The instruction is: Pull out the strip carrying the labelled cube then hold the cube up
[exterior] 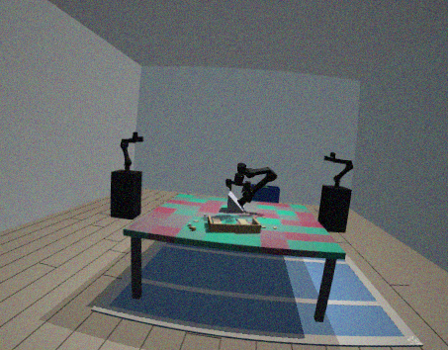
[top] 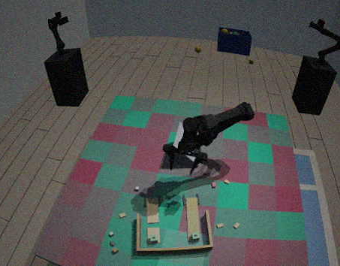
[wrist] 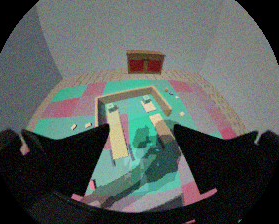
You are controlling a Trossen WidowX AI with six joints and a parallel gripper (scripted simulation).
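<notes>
My gripper tip is now 11 cm short of the strip, 8 cm to the right of it and 21 cm above it.
</notes>
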